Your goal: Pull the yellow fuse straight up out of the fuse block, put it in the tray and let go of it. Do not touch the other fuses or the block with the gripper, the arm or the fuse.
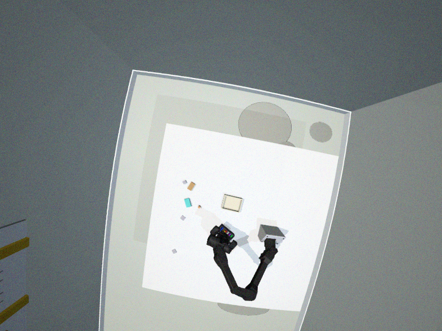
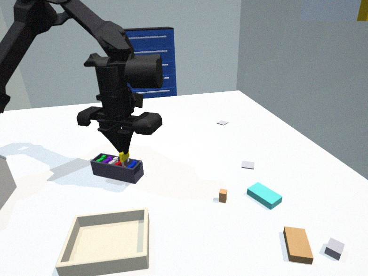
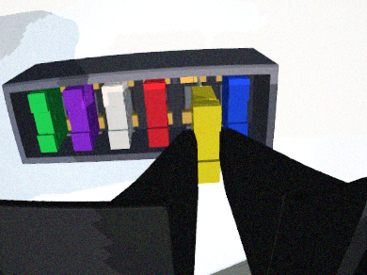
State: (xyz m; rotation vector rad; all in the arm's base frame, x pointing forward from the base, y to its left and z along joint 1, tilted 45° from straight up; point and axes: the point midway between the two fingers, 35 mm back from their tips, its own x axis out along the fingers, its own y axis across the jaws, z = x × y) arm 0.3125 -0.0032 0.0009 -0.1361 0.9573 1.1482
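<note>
My gripper tip is now 4 cm above the blue fuse, 1 cm to the left of it and 1 cm short of it. Also, from my gripper tip: red fuse 4 cm below, 1 cm to the left, 1 cm behind; then yellow fuse 1 cm below; then cream tray 20 cm to the right, 6 cm below, 4 cm behind.
</note>
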